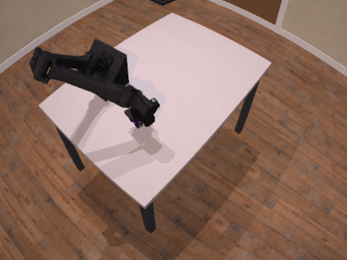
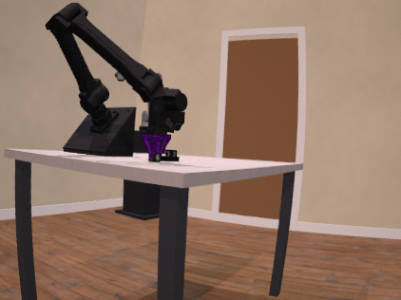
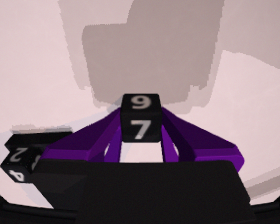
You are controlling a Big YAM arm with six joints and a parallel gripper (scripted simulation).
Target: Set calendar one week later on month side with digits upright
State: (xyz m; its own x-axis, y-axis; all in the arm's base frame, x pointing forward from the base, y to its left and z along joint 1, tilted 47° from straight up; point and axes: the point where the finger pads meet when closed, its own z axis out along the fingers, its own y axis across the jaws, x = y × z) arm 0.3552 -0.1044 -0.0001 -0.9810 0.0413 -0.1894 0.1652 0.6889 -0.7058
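The black tray lies 4 cm behind my hand, 11 cm to the left of it and 1 cm below it. Round my hand: black date cube right at my hand.
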